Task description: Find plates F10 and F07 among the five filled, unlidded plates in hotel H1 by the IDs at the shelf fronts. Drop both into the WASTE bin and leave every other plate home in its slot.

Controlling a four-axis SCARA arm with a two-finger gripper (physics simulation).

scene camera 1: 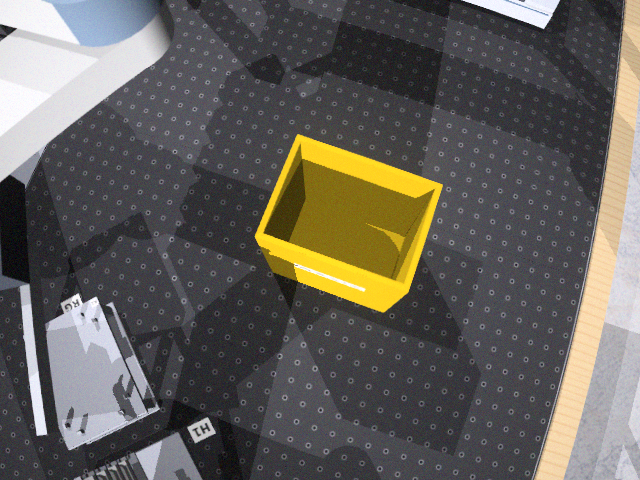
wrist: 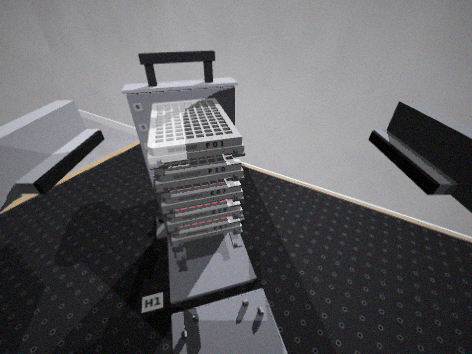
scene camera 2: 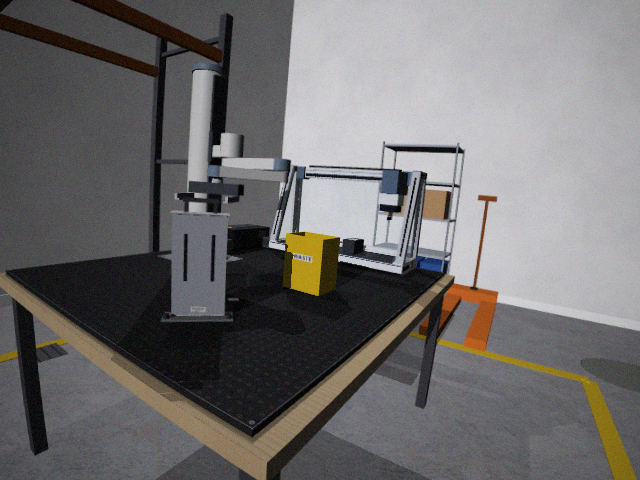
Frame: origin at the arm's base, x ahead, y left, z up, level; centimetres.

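Where they show: gripper, fingertip midpoint: (wrist: 236,119).
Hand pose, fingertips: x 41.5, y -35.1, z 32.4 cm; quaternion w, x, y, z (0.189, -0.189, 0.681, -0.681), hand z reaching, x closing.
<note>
Things, the pixels of their top centre, and the offset from my fingertips. "spot": a spot on its surface instead.
- top plate at its top centre: (wrist: 189,117) dx +10.7, dy -7.8, dz -4.5 cm
- Plate F10 at its top centre: (wrist: 192,140) dx +10.7, dy -7.8, dz -7.3 cm
- third plate at its top centre: (wrist: 195,160) dx +10.7, dy -7.8, dz -10.1 cm
- yellow WASTE bin at its top centre: (scene camera 1: 350,209) (scene camera 2: 313,235) dx +23.2, dy +32.5, dz -11.1 cm
- small dark box at a spot on its surface: (scene camera 2: 353,245) spot: dx +14.5, dy +86.6, dz -21.5 cm
- top handle at a spot on its surface: (wrist: 177,57) spot: dx +16.1, dy -12.7, dz +0.4 cm
Hotel H1 (wrist: 179,86) (scene camera 2: 199,263) stands upright with five plates stacked in the wrist view; scene camera 2 shows its back. The top plate (wrist: 192,122) reads F01. Plate F10 (wrist: 200,173) is second from the top. The third plate (wrist: 197,196) has a blurred ID that looks like F07 or E07. The IDs of the two lowest plates are too blurred to read. My gripper (wrist: 236,119) is open and empty, its fingers wide apart to either side of the stack in view. The yellow WASTE bin (scene camera 1: 369,167) (scene camera 2: 310,276) stands upright; no plate shows inside.
A pegged grey stand (scene camera 1: 85,361) (wrist: 225,327), labelled RG in scene camera 1, stands in front of H1. A white gantry frame (scene camera 2: 351,168) and a small dark box (scene camera 2: 353,245) are beyond the bin. The arm's column (scene camera 2: 203,134) rises behind H1. H1 has a top handle (wrist: 177,57).
</note>
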